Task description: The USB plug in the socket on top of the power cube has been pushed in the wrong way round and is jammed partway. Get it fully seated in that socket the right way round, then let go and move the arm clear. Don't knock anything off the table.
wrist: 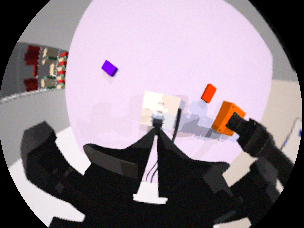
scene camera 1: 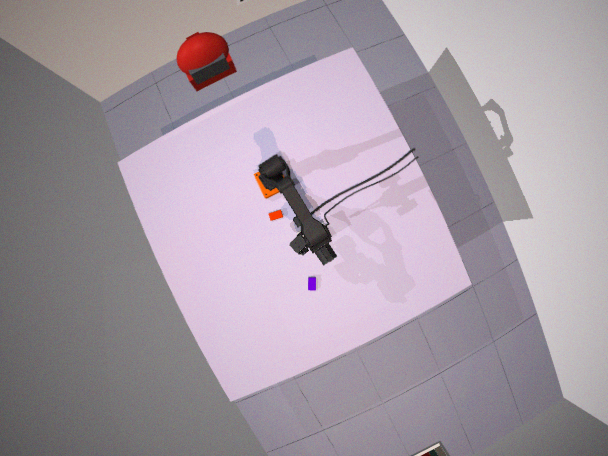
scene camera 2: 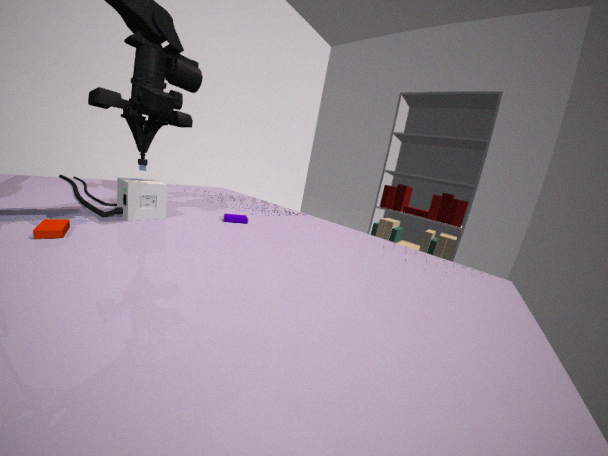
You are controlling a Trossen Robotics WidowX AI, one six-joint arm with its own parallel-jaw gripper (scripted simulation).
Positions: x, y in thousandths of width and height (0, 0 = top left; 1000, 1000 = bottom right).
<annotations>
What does my gripper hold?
A USB plug.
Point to a white power cube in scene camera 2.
At 226, 440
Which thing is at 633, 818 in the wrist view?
My gripper.
</annotations>
